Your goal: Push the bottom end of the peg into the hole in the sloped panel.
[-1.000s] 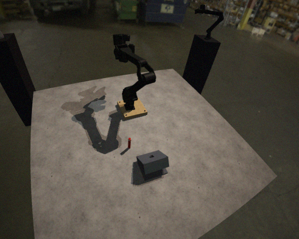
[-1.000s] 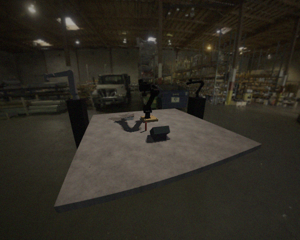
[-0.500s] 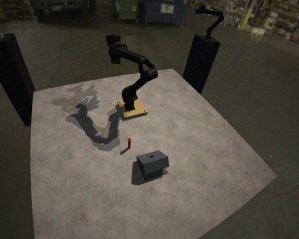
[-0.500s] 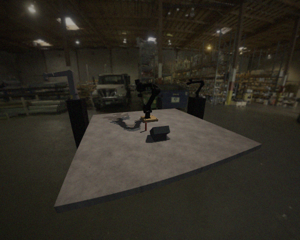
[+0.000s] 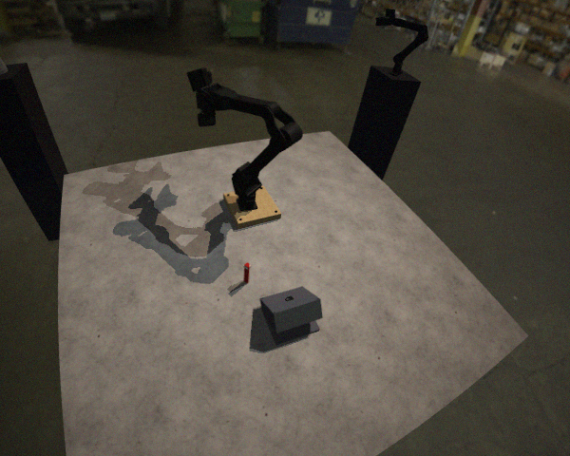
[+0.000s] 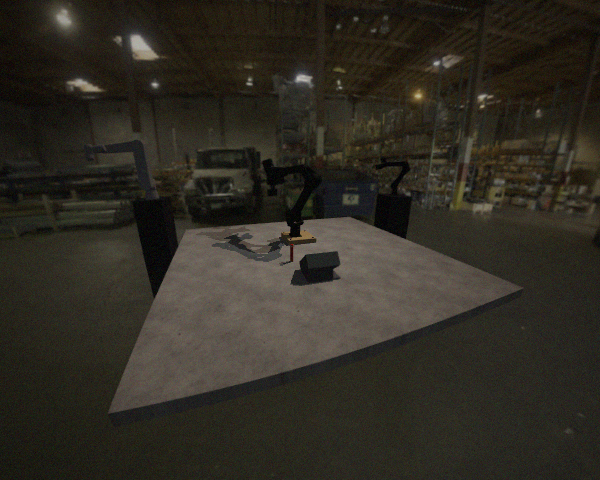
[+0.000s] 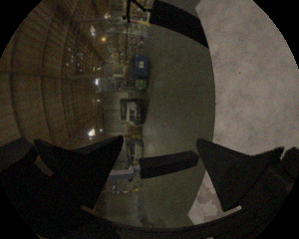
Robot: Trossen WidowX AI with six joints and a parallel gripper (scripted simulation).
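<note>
My gripper tip is now 630 mm short of the red peg, 20 mm to the right of it and 240 mm above it. Round my gripper tip: dark grey sloped panel 770 mm ahead, 100 mm to the left, 250 mm below.
</note>
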